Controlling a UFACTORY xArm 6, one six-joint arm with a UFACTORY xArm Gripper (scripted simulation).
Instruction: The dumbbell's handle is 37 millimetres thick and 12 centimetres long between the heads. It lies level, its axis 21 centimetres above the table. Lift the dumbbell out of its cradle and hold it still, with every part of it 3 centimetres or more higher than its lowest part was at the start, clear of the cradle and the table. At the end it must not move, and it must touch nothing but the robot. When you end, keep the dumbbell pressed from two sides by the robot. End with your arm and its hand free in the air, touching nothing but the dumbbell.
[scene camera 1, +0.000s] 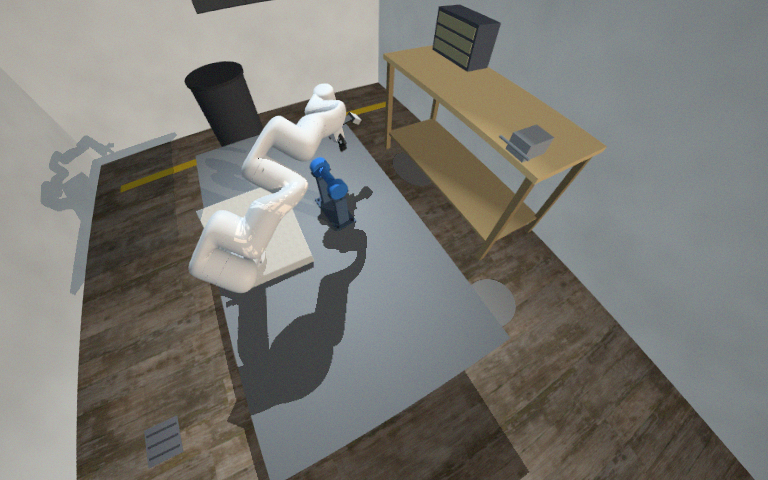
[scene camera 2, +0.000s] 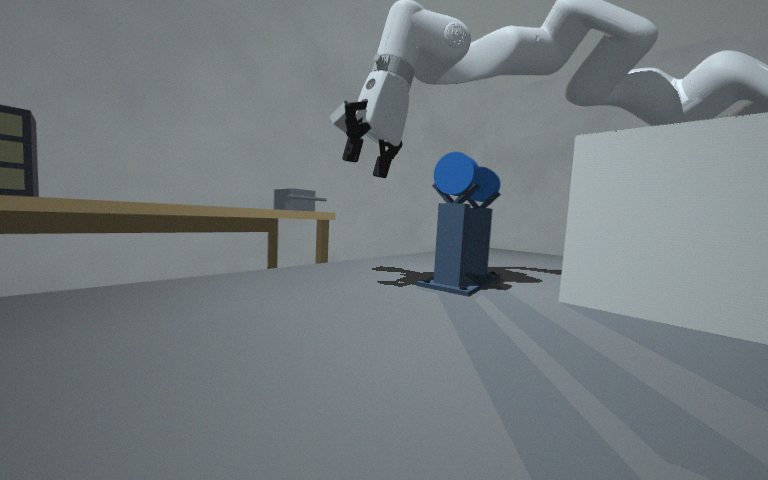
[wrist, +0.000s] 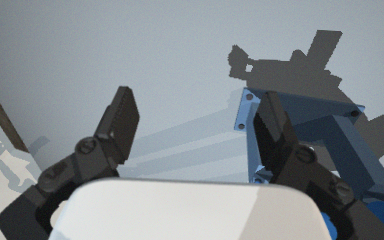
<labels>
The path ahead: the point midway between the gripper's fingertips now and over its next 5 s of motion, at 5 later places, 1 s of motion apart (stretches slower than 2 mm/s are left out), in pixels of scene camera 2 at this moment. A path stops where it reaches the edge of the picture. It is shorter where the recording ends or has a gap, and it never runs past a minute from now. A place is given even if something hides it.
The gripper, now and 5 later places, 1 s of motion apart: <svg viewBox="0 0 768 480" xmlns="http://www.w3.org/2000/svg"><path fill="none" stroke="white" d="M365 169L429 161L504 164L488 150L473 141L470 189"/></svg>
</labels>
